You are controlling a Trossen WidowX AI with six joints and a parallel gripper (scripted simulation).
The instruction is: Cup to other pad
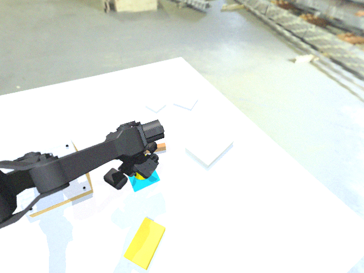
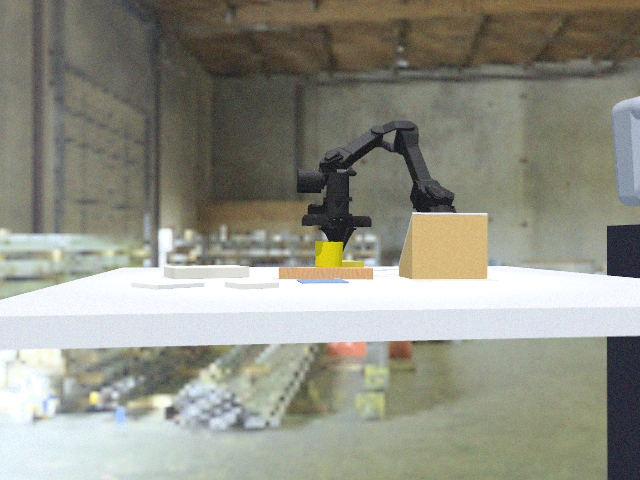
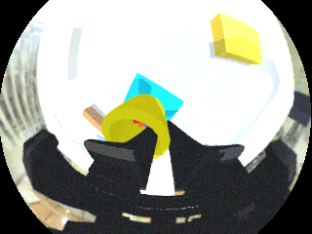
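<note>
Right now my gripper tip is 20 mm short of the yellow cup and 20 mm to the right of it. Also, from my gripper tip: wooden bar 40 mm ahead, 120 mm to the left, 50 mm below; blue pad 60 mm ahead, 220 mm to the left, 60 mm below; cyan pad 20 mm ahead, 20 mm to the left, 60 mm below.
</note>
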